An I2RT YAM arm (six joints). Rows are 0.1 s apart.
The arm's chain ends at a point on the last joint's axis. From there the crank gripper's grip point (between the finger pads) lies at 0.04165 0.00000 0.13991 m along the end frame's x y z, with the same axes.
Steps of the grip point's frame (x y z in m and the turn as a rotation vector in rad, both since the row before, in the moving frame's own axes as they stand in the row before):
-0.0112, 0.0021, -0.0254, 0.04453, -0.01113, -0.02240
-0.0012, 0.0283, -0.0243, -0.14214, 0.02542, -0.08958
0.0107, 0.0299, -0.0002, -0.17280, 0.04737, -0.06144
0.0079, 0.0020, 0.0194, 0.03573, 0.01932, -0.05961
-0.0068, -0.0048, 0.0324, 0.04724, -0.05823, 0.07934
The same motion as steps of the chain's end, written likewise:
-0.0096, 0.0093, -0.0257, 0.04453, -0.01113, -0.02240
-0.0054, 0.0125, -0.0221, -0.14214, 0.02542, -0.08958
0.0035, 0.0088, 0.0038, -0.17280, 0.04737, -0.06144
0.0054, 0.0095, 0.0204, 0.03573, 0.01932, -0.05961
0.0013, -0.0011, 0.0303, 0.04724, -0.05823, 0.07934

